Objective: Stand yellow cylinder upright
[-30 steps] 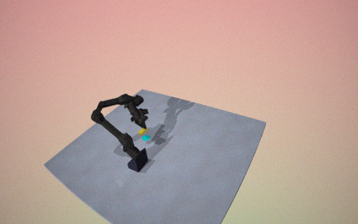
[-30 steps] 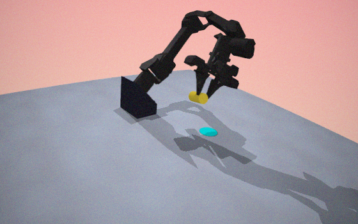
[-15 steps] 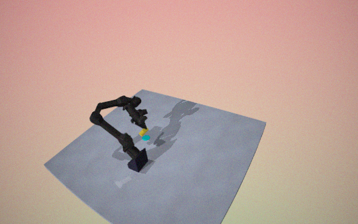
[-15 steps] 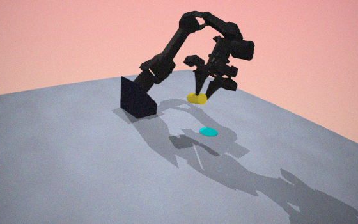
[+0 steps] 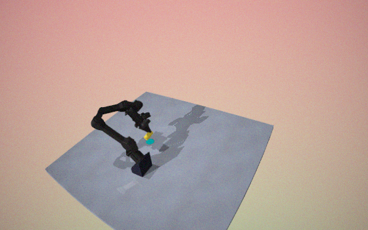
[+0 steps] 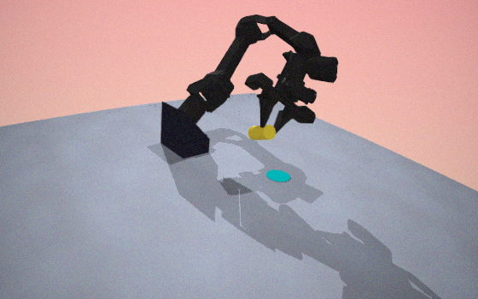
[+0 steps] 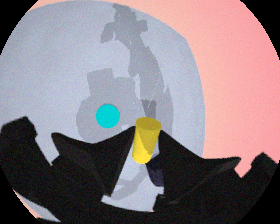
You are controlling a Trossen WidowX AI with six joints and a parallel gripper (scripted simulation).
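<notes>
The cyan circle lies 11 cm below my gripper tip, 4 cm to the left of it and 2 cm ahead of it. Also, from my gripper tip: yellow tall cylinder: 2 cm behind, 1 cm below.
</notes>
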